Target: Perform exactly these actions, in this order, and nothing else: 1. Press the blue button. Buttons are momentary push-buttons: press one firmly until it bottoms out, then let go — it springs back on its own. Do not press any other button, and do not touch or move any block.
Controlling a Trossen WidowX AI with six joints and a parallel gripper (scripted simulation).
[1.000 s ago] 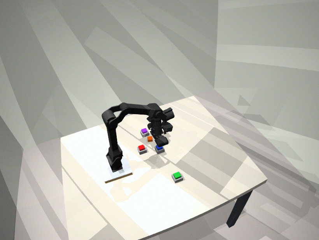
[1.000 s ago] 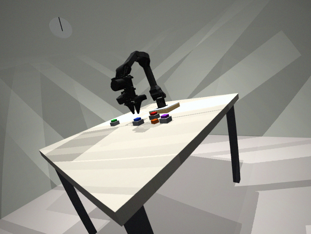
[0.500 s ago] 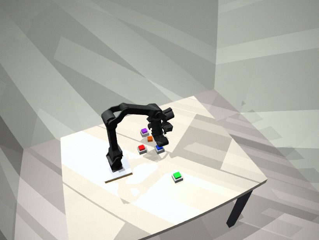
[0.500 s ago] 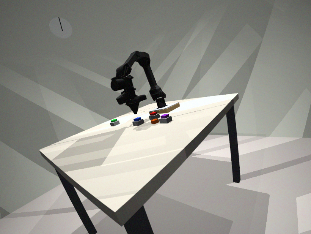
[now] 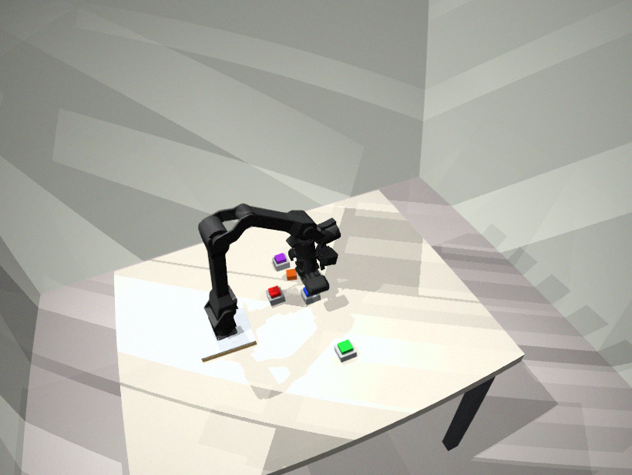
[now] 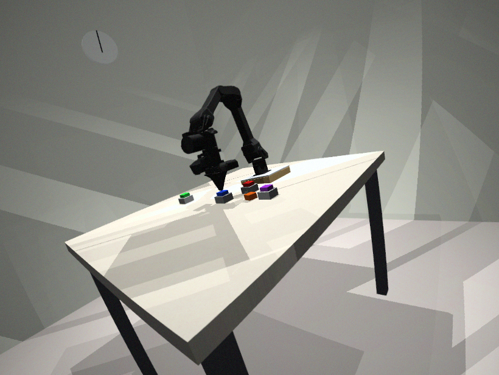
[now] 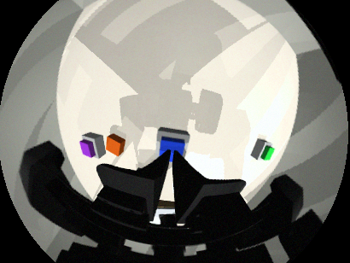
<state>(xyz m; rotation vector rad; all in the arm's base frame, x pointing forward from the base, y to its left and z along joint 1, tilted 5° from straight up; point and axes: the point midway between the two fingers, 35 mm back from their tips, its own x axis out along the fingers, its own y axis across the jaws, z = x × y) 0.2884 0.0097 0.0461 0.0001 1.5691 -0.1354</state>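
The purple button lies 180 mm to the left of my gripper tip, 20 mm behind it and 10 mm below it. From my gripper tip the other things lie so: red button: 100 mm behind, 50 mm to the left, 10 mm below; blue button: 10 mm below; orange block: 110 mm to the left, 30 mm below, 20 mm behind.
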